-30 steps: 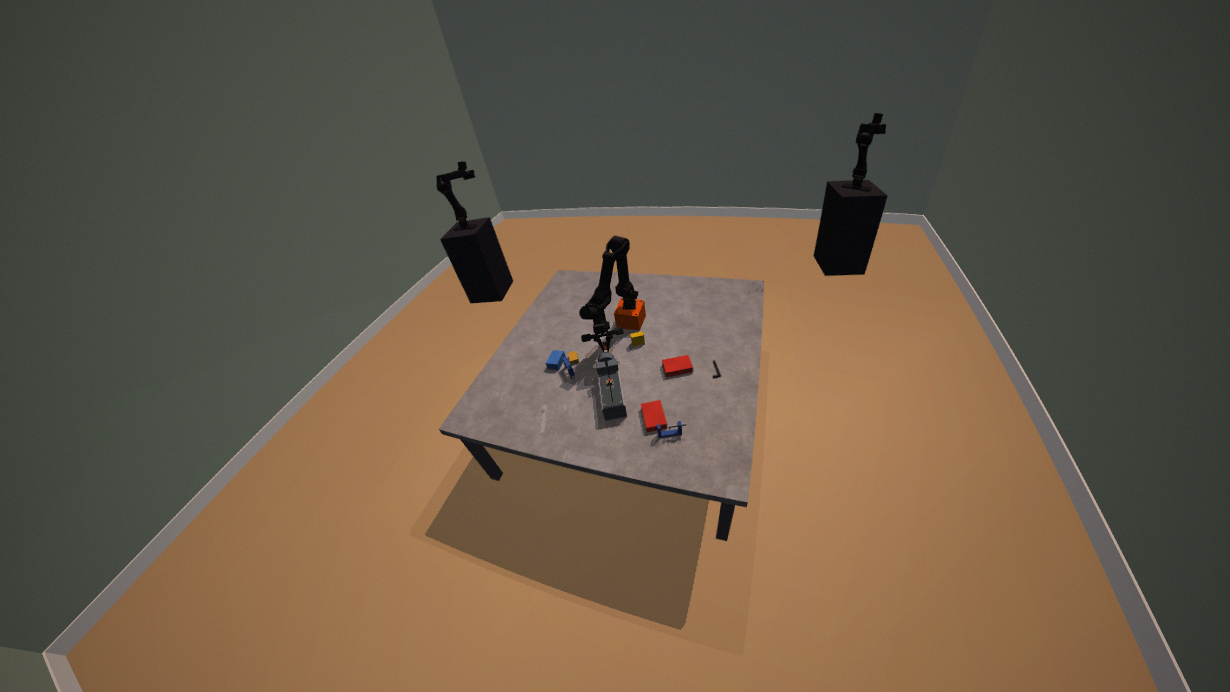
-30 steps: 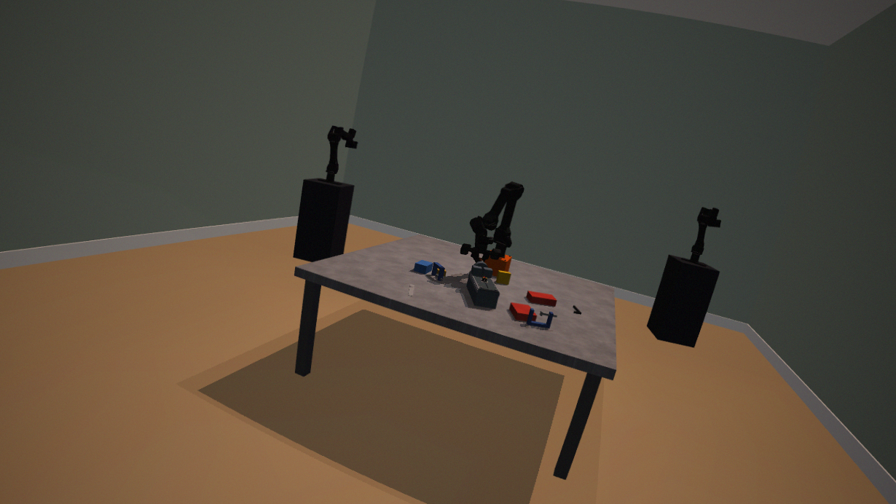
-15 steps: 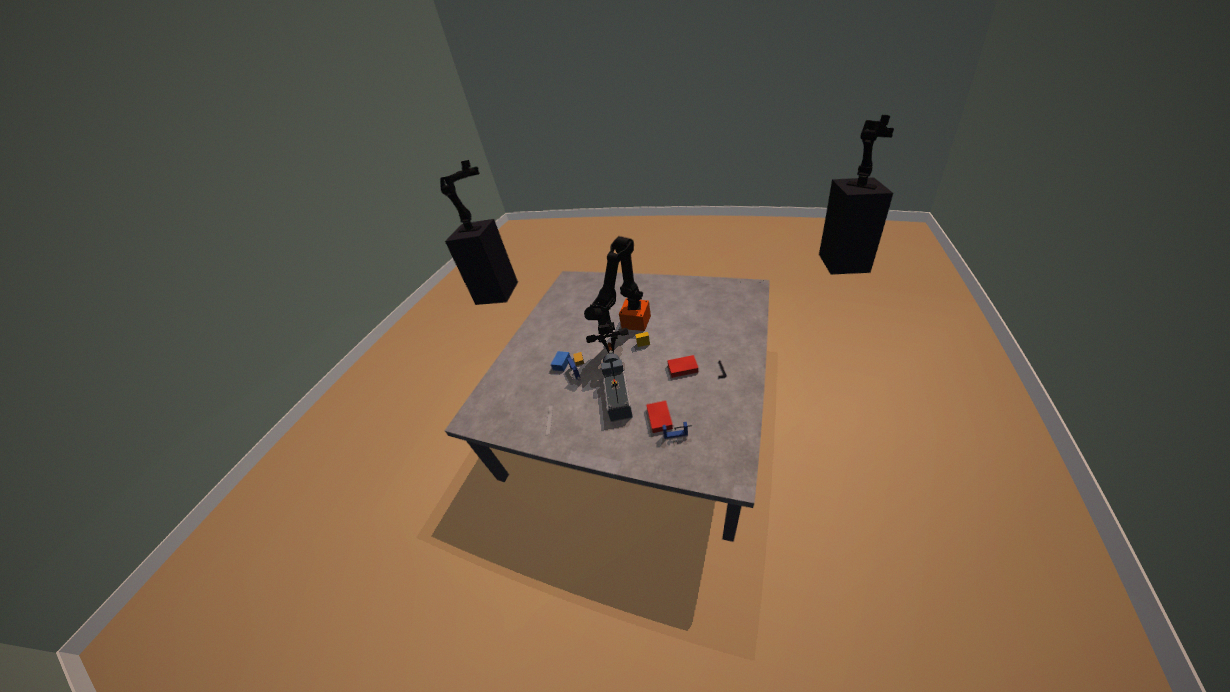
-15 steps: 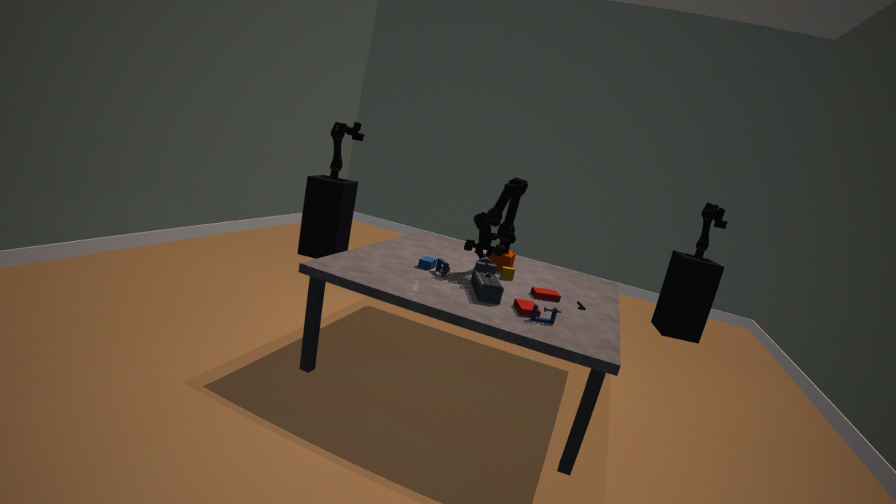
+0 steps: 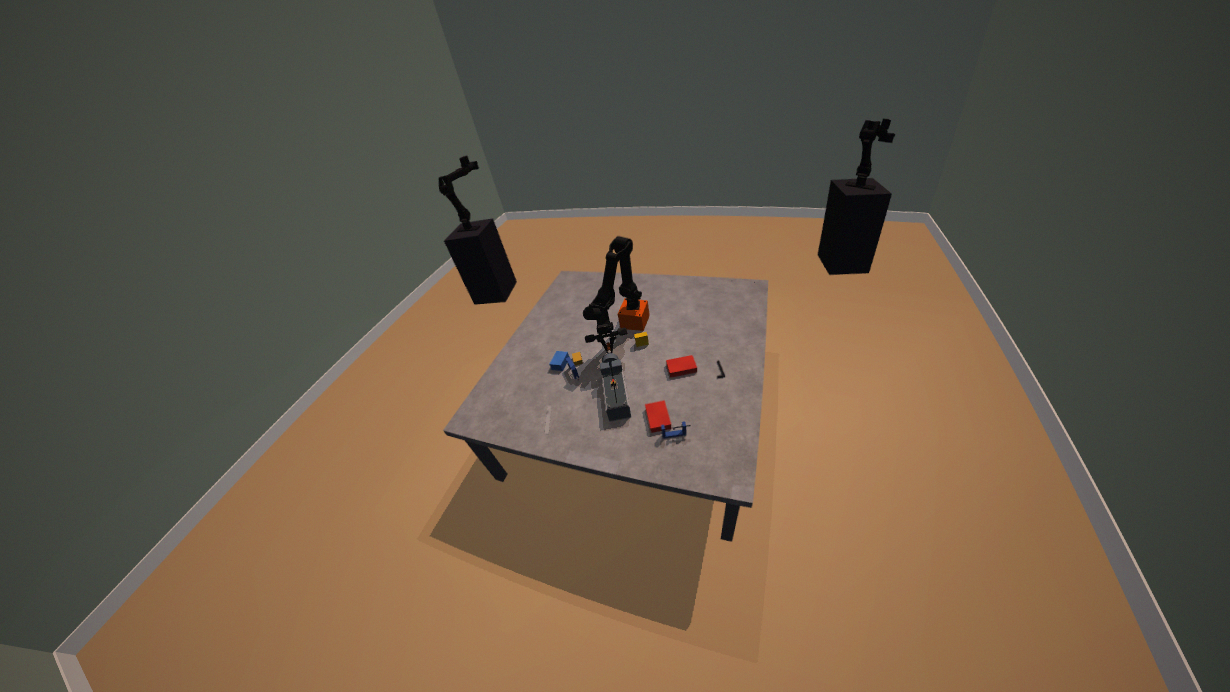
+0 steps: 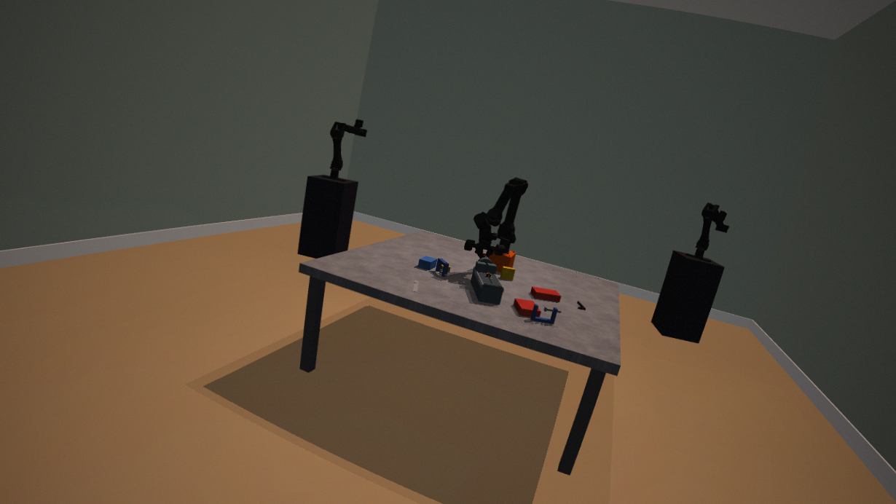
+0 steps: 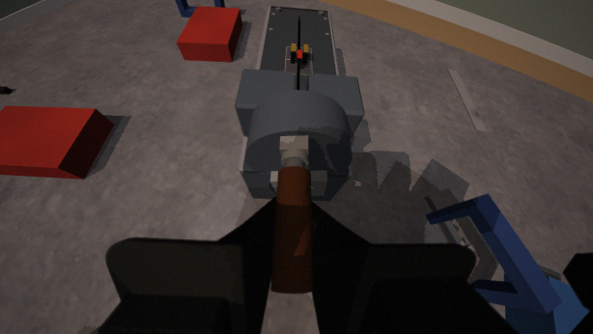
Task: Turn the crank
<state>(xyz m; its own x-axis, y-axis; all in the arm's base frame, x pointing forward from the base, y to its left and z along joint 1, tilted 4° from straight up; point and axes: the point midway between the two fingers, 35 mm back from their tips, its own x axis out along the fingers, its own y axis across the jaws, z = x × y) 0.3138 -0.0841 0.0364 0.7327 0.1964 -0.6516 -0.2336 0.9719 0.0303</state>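
Now: gripper tip 20 mm past the brown crank handle and 30 mm below it. The rest, counted from my gripper tip: yellow cube (160 mm behind, 120 mm to the left, 60 mm below); red pointer (150 mm ahead, 30 mm to the left, 10 mm below); blue block (40 mm behind, 260 mm to the right, 70 mm below).
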